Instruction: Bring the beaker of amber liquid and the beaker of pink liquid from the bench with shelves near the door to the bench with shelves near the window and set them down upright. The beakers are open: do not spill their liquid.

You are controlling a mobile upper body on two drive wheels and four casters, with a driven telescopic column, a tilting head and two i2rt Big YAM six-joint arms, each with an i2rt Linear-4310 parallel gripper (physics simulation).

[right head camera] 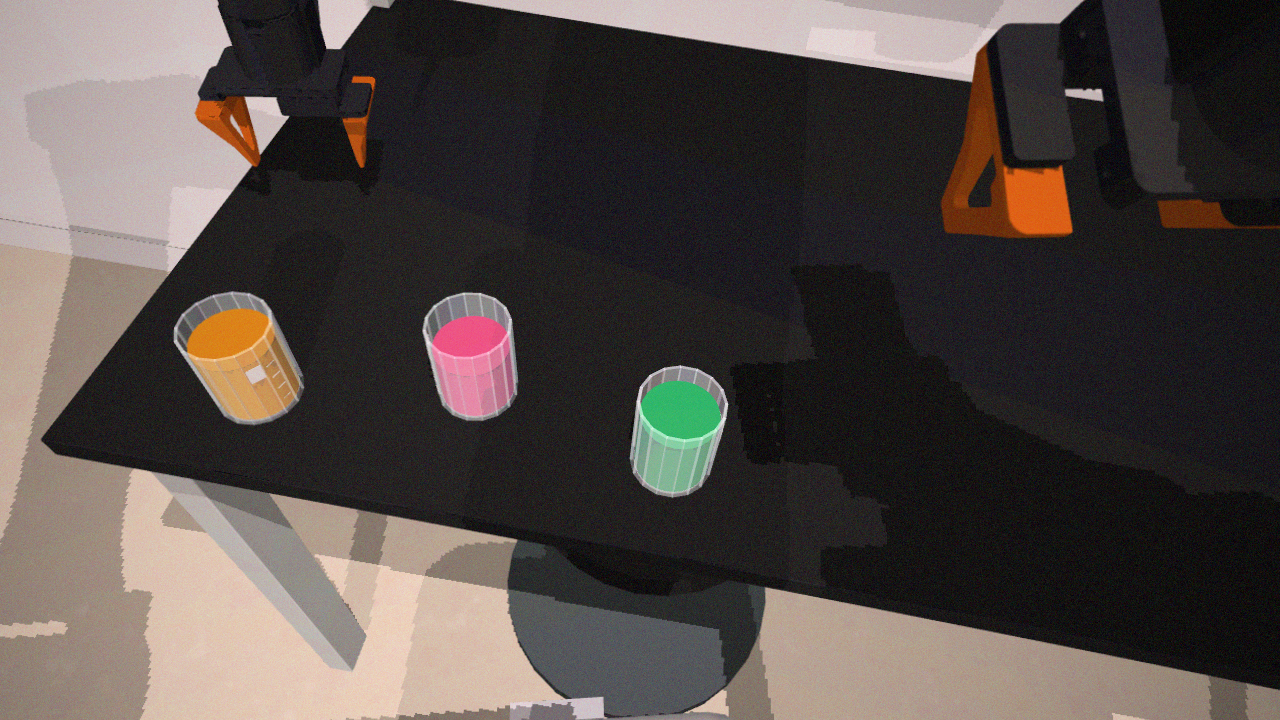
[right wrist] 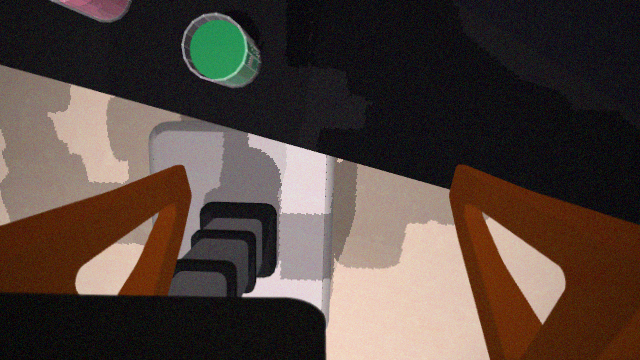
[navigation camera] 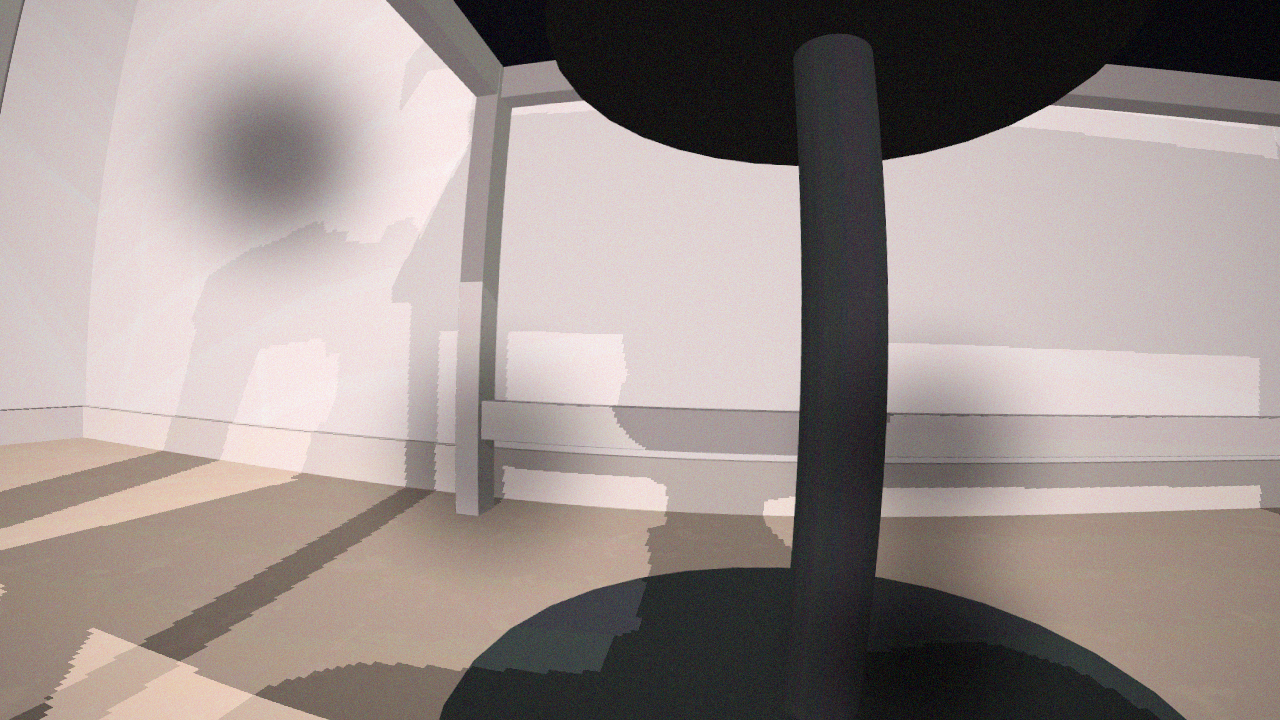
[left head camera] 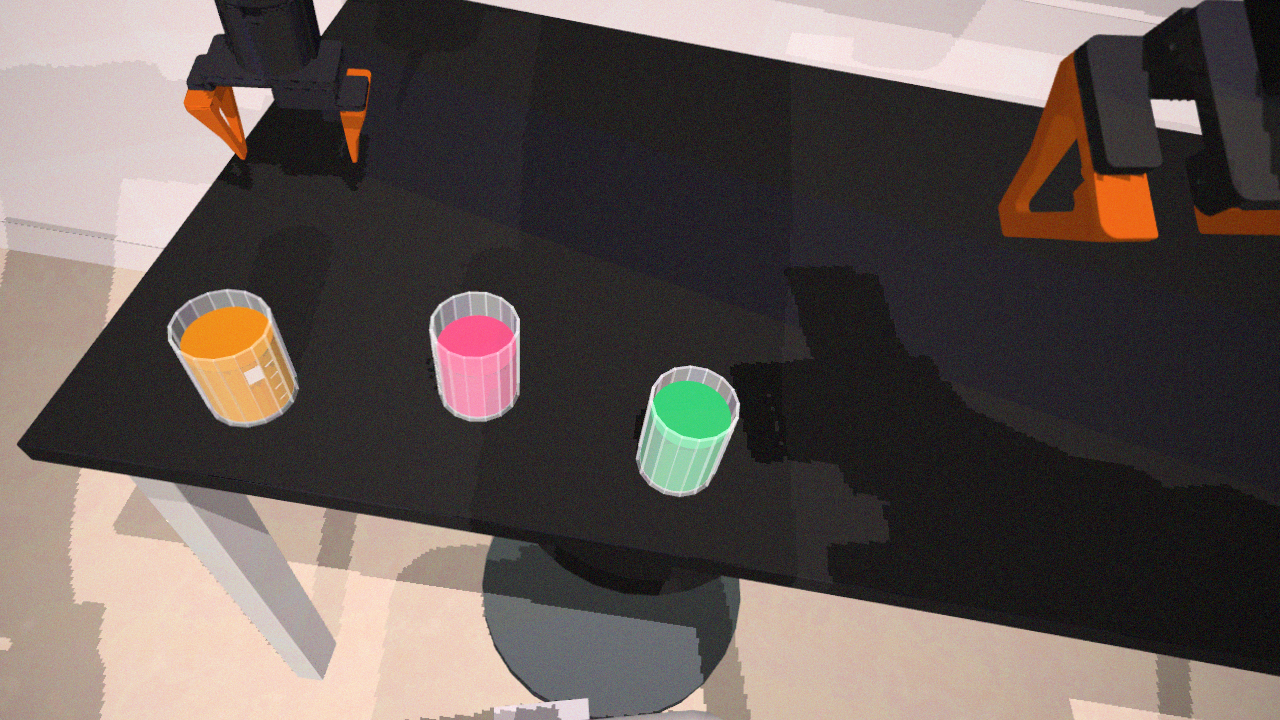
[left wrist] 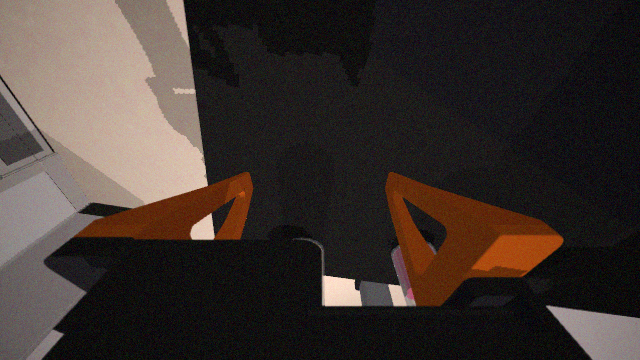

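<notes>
The beaker of amber liquid (left head camera: 234, 367) (right head camera: 241, 367) stands upright near the left end of the black bench top (left head camera: 375, 465) (right head camera: 375, 456). The beaker of pink liquid (left head camera: 477, 367) (right head camera: 472, 367) (right wrist: 102, 6) stands upright to its right; a sliver of it shows behind a finger in the left wrist view. My left gripper (left head camera: 299, 159) (right head camera: 310, 165) (left wrist: 319, 179) is open and empty, above the bench top behind the amber beaker. My right gripper (right wrist: 320, 180) is open and empty, high at the right, far from both beakers; in the head views its right finger is partly cut off.
A beaker of green liquid (left head camera: 687, 429) (right head camera: 678, 438) (right wrist: 220, 50) stands upright right of the pink one, near the front edge. A stool with a round base (left head camera: 608, 635) (right head camera: 635, 635) and a dark post (navigation camera: 841, 313) stands at the bench front. A bench leg (left head camera: 250, 573) (navigation camera: 478, 313) is at the left.
</notes>
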